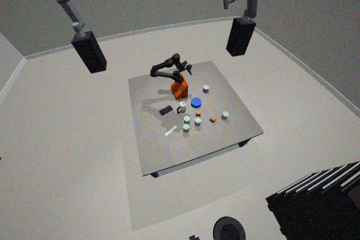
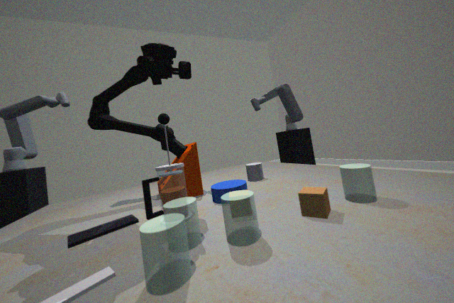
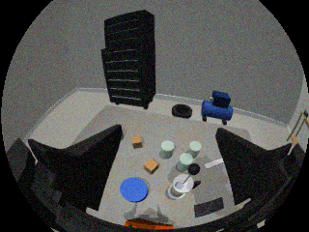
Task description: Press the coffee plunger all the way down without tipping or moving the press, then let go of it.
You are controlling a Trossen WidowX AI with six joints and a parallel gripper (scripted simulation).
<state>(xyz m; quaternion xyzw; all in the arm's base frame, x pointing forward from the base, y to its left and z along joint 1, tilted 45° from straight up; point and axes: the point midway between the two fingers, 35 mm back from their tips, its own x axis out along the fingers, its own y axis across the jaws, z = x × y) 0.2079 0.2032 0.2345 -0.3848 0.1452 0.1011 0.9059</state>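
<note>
Right now the coffee press is 7 cm ahead of my gripper tip, 8 cm to the right of it and 32 cm below it. From my gripper tip the other things lie so: dark flat slab: 1 cm behind, 24 cm to the right, 45 cm below; blue disc: 12 cm to the left, 43 cm below; grey cylinder: 16 cm behind, 30 cm to the left, 42 cm below.
</note>
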